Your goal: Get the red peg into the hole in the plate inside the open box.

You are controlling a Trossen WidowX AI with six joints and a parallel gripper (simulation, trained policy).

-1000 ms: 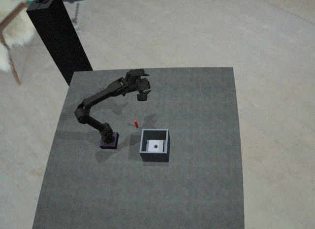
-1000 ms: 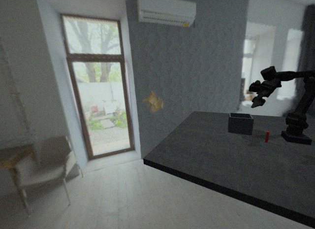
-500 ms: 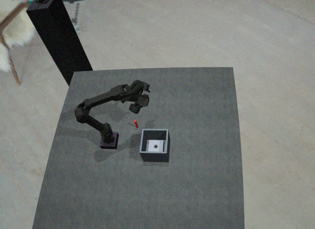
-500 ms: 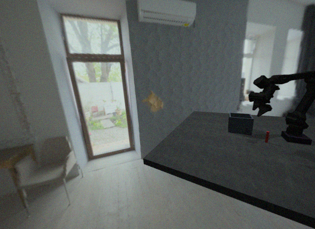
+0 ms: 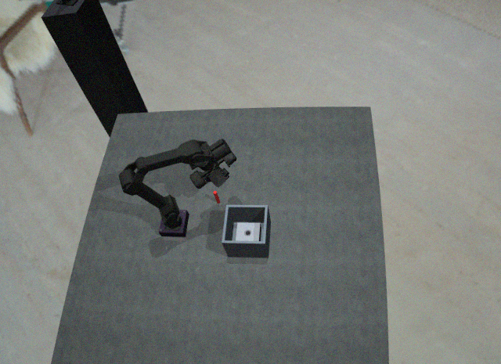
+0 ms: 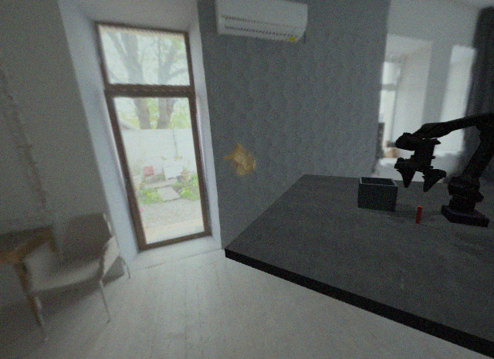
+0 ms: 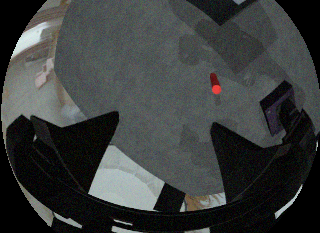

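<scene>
Now: gripper tip 3 cm past the red peg, 4 cm to the left of it and 12 cm above it.
</scene>
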